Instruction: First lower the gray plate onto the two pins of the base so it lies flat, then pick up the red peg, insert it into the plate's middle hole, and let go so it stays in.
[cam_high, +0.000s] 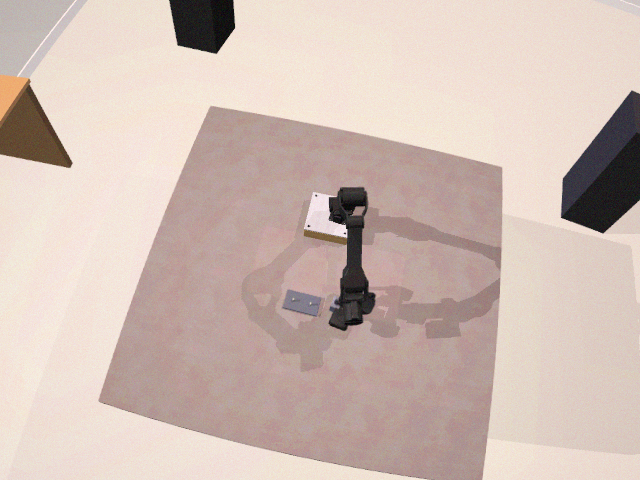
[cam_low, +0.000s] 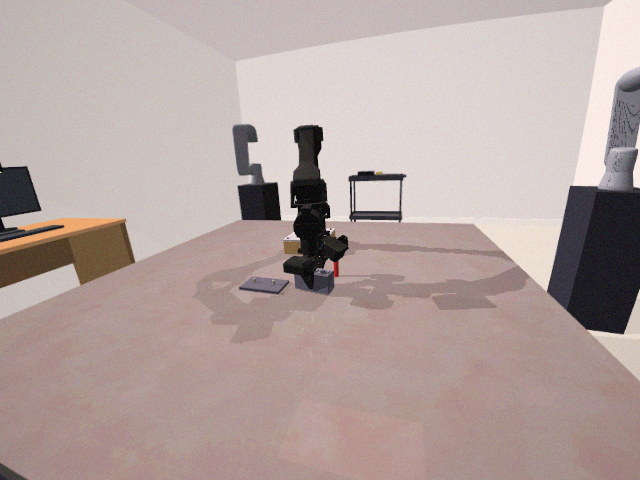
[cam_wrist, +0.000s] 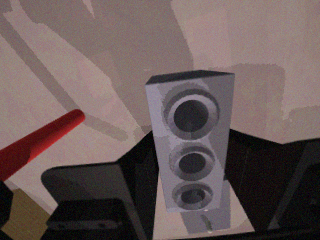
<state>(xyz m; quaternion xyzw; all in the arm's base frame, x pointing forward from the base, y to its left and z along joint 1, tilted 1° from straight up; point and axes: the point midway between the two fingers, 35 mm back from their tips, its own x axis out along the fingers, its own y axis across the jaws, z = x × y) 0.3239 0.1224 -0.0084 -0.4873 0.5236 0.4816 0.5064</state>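
Now: the red peg 100 mm behind my gripper tip, 30 mm to the left of it and 20 mm above it. The rest, counted from my gripper tip: gray plate 30 mm above.
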